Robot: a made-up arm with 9 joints. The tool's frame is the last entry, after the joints.
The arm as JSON. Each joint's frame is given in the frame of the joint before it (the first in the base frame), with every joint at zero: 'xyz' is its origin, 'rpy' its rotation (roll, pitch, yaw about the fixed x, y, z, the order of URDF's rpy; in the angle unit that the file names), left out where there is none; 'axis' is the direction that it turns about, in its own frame. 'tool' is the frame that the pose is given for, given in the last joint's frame.
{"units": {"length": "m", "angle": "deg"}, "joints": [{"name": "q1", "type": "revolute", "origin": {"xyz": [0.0, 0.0, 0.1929]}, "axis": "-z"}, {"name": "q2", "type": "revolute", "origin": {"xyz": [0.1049, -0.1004, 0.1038]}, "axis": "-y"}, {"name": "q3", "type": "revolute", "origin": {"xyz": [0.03, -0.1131, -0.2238]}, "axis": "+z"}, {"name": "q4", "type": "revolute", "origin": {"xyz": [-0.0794, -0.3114, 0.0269]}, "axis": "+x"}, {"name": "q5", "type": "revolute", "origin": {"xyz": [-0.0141, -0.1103, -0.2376]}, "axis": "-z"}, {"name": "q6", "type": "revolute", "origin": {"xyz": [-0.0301, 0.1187, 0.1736]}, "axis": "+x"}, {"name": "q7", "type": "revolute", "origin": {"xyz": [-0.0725, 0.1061, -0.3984]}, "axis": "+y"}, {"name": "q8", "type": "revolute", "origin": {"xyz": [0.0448, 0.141, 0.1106]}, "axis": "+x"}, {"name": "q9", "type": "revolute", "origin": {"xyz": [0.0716, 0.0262, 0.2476]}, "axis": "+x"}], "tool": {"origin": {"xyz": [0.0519, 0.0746, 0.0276]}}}
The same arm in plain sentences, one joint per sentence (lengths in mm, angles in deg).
The arm has nine revolute joints in a row. What follows holds with every joint at zero, and every direction is one of the base frame's.
The first joint is mounted 192.9 mm along +z from the base frame's origin and turns about -z.
The second joint is mounted 104.9 mm along +x and 100.4 mm along -y and 103.8 mm along +z from the first joint and turns about -y.
The third joint is mounted 30 mm along +x and 113.1 mm along -y and 223.8 mm along -z from the second joint and turns about +z.
The fourth joint is mounted 79.4 mm along -x and 311.4 mm along -y and 26.9 mm along +z from the third joint and turns about +x.
The fifth joint is mounted 14.1 mm along -x and 110.3 mm along -y and 237.6 mm along -z from the fourth joint and turns about -z.
The sixth joint is mounted 30.1 mm along -x and 118.7 mm along +y and 173.6 mm along +z from the fifth joint and turns about +x.
The seventh joint is mounted 72.5 mm along -x and 106.1 mm along +y and 398.4 mm along -z from the sixth joint and turns about +y.
The eighth joint is mounted 44.8 mm along +x and 141 mm along +y and 110.6 mm along +z from the seventh joint and turns about +x.
The ninth joint is mounted 71.6 mm along +x and 26.2 mm along +y and 247.6 mm along +z from the eighth joint and turns about +x.
The tool frame, which is the frame that the pose is given for, is mounted 51.9 mm along +x and 74.6 mm along +y and 27.6 mm along +z from the ninth joint; its axes are parallel to the base frame's.

